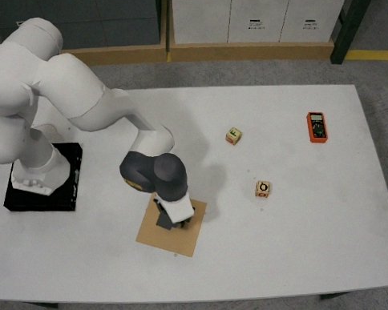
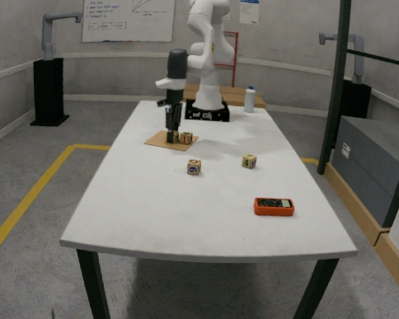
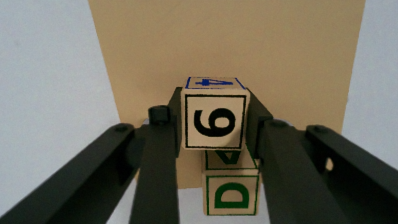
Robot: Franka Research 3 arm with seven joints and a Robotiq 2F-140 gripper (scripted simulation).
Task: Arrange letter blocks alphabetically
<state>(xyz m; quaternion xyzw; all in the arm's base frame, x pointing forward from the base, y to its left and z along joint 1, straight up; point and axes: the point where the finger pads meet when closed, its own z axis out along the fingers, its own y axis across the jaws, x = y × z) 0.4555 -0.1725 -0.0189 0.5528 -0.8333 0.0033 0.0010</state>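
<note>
My hand is 2 cm past the tan mat and 3 cm above it. The rest, counted from my hand: orange multimeter (56 cm ahead, 36 cm to the left, 2 cm below); then block (1 cm ahead, 6 cm to the left, 1 cm below); then white bottle (64 cm behind, 45 cm to the left, 4 cm above).
</note>
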